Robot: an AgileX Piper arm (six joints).
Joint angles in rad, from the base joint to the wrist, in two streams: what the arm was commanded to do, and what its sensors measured. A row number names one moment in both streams.
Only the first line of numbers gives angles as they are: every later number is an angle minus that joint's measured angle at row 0.
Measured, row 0:
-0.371, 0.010, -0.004, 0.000, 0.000, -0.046
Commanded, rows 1 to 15:
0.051, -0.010, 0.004, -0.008, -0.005, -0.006
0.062, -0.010, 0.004, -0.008, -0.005, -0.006
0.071, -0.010, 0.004, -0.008, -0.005, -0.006
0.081, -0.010, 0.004, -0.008, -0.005, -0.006
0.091, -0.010, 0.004, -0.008, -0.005, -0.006
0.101, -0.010, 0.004, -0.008, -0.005, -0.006
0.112, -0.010, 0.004, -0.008, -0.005, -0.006
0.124, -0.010, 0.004, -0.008, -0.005, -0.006
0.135, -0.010, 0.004, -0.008, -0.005, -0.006
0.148, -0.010, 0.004, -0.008, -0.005, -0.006
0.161, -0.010, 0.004, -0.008, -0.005, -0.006
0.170, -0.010, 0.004, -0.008, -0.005, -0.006
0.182, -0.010, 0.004, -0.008, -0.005, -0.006
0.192, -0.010, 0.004, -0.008, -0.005, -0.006
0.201, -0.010, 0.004, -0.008, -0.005, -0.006
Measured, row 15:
0.166, -0.006, 0.000, 0.000, 0.000, 0.000
